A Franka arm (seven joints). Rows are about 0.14 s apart.
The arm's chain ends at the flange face. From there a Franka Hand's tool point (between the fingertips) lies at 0.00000 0.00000 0.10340 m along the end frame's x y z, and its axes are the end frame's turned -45 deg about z.
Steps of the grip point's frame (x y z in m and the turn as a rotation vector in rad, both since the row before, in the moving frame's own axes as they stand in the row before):
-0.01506, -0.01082, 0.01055, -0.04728, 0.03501, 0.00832
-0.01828, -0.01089, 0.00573, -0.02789, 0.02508, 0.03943
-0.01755, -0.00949, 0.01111, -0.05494, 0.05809, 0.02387
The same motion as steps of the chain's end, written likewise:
-0.02431, 0.00208, 0.01073, -0.00868, 0.05819, 0.00832
-0.02449, 0.00494, 0.00580, -0.00199, 0.03746, 0.03943
-0.02738, 0.00583, 0.01144, 0.00223, 0.07992, 0.02387

